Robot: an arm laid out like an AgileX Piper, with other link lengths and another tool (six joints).
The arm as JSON. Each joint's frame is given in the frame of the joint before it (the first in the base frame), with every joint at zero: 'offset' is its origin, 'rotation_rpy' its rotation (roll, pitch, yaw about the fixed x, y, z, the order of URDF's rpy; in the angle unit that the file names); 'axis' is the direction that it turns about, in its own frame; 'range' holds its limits. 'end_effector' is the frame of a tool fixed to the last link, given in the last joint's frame.
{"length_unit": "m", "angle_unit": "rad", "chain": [
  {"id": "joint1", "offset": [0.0, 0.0, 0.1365], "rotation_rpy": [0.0, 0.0, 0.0], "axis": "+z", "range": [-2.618, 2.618]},
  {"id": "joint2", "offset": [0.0, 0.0, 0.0], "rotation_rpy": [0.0, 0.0, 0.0], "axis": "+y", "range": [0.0, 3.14]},
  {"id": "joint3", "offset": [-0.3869, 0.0, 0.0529], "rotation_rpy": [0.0, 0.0, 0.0], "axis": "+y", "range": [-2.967, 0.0]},
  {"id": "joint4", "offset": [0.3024, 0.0, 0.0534], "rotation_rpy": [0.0, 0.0, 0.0], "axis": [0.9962, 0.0, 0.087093], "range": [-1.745, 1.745]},
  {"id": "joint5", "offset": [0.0, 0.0, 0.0], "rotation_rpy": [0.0, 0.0, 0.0], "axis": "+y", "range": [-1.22, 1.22]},
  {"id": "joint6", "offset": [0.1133, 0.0, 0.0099], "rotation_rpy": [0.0, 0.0, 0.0], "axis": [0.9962, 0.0, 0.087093], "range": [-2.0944, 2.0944]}
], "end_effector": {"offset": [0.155, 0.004, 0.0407], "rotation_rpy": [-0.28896, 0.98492, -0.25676]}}
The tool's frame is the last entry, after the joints.
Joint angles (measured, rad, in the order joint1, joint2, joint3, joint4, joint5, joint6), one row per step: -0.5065 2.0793 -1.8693 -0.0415 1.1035 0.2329; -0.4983 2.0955 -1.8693 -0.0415 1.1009 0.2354; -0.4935 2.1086 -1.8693 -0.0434 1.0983 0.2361; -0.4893 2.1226 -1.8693 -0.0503 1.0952 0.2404; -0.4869 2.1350 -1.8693 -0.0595 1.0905 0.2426; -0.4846 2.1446 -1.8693 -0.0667 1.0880 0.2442; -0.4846 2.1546 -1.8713 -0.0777 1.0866 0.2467; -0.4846 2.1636 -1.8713 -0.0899 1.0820 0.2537; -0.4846 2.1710 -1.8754 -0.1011 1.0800 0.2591; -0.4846 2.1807 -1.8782 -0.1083 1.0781 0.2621; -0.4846 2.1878 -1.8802 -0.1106 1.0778 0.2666; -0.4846 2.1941 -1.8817 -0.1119 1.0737 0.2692; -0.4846 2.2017 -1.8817 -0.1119 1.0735 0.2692; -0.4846 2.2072 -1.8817 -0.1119 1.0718 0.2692; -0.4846 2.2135 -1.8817 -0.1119 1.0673 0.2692; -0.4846 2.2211 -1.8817 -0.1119 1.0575 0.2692; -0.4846 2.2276 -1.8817 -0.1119 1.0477 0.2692; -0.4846 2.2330 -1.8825 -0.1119 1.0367 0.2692; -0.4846 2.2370 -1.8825 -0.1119 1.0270 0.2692
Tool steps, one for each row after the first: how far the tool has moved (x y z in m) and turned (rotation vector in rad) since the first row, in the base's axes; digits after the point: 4 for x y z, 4 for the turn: 0.0039 0.0040 -0.0104 0.0072 0.0114 0.0059; 0.0063 0.0058 -0.0187 0.0108 0.0214 0.0105; 0.0080 0.0061 -0.0276 0.0111 0.0335 0.0117; 0.0091 0.0050 -0.0351 0.0073 0.0441 0.0138; 0.0098 0.0044 -0.0411 0.0048 0.0534 0.0159; 0.0095 0.0017 -0.0466 -0.0010 0.0639 0.0155; 0.0093 -0.0015 -0.0519 -0.0078 0.0720 0.0114; 0.0096 -0.0046 -0.0547 -0.0156 0.0772 0.0085; 0.0100 -0.0067 -0.0597 -0.0188 0.0843 0.0073; 0.0102 -0.0076 -0.0635 -0.0175 0.0886 0.0036; 0.0114 -0.0085 -0.0667 -0.0176 0.0893 0.0018; 0.0113 -0.0084 -0.0718 -0.0141 0.0958 0.0020; 0.0116 -0.0086 -0.0753 -0.0123 0.0992 0.0023; 0.0125 -0.0090 -0.0791 -0.0114 0.1007 0.0029; 0.0147 -0.0099 -0.0833 -0.0122 0.0987 0.0039; 0.0168 -0.0108 -0.0868 -0.0135 0.0957 0.0049; 0.0194 -0.0120 -0.0891 -0.0162 0.0900 0.0059; 0.0216 -0.0129 -0.0908 -0.0187 0.0848 0.0068
